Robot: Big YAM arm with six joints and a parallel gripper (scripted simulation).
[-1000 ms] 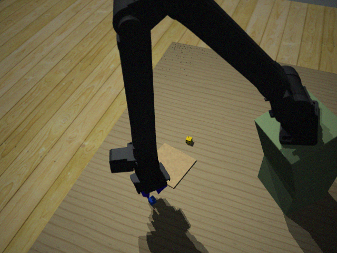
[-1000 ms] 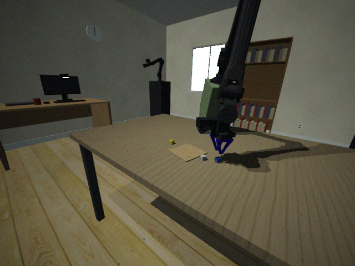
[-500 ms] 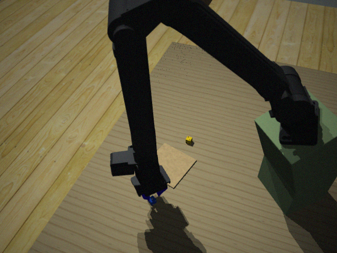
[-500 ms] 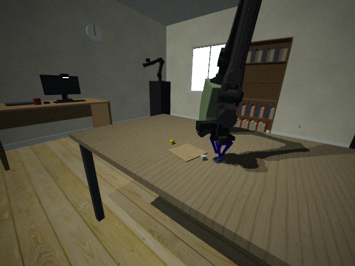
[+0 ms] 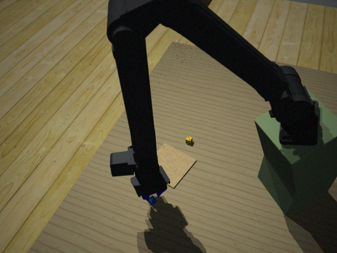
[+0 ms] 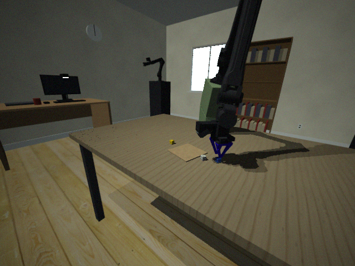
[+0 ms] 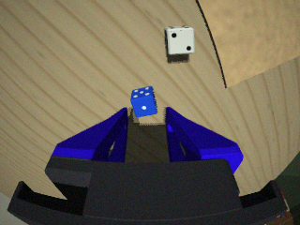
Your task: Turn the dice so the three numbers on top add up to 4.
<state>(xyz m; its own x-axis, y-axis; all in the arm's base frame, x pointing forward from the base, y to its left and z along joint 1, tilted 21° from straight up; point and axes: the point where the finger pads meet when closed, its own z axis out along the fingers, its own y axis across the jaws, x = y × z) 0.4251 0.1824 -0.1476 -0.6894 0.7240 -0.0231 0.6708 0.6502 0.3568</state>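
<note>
The blue die is 3 cm below my hand. From my hand the other things lie so: tan mat (15 cm to the right, 3 cm below); then yellow die (4 cm behind, 28 cm to the right, 3 cm below); then white die (2 cm ahead, 6 cm to the right, 3 cm below).
</note>
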